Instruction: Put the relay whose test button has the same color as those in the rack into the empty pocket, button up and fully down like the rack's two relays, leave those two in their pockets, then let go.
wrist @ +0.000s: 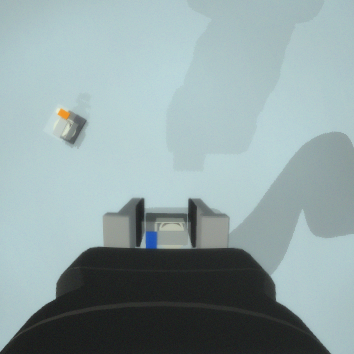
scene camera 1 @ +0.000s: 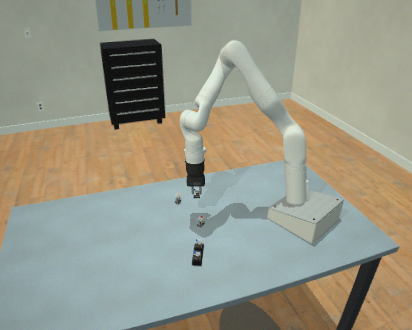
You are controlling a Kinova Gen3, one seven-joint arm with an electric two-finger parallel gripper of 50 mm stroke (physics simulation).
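Seen in the pictures: gripper, between the fingertips: (wrist: 165, 214) (scene camera 1: 196, 193); arm's base, origin of its link: (scene camera 1: 296, 199).
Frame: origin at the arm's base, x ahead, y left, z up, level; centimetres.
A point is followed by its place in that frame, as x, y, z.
Note:
My gripper (scene camera 1: 197, 191) @[43.8, -6.7, 3.3] (wrist: 165, 214) @[43.8, -6.7, 3.3] is shut on a relay with a blue test button (scene camera 1: 197, 195) @[43.8, -4.5, 3.5] (wrist: 171, 236) @[43.7, -5.8, 5.7], a clear case and a dark base. It holds this relay above the table, behind the loose relays and the rack. The black rack (scene camera 1: 197, 263) @[47.7, 25.8, -5.6] lies near the front middle of the table in the scene view. Two relays with blue buttons, a rear one (scene camera 1: 199, 244) @[45.9, 18.5, -3.2] and a front one (scene camera 1: 197, 255) @[47.5, 24.7, -2.7], sit in it; its empty pocket is too small to make out. The rack does not show in the wrist view.
A relay with an orange button (scene camera 1: 178, 199) @[51.6, -13.6, -4.3] (wrist: 68, 126) @[51.0, -14.3, -2.7] stands on the table (scene camera 1: 100, 250) @[84.7, 12.9, -7.0] (wrist: 125, 60) @[45.7, -21.0, -6.9], left of the gripper. A relay with a red button (scene camera 1: 201, 221) @[43.3, 4.5, -3.5] stands between the gripper and the rack. The robot's base (scene camera 1: 315, 220) @[0.0, 19.1, 3.3] is at the right.

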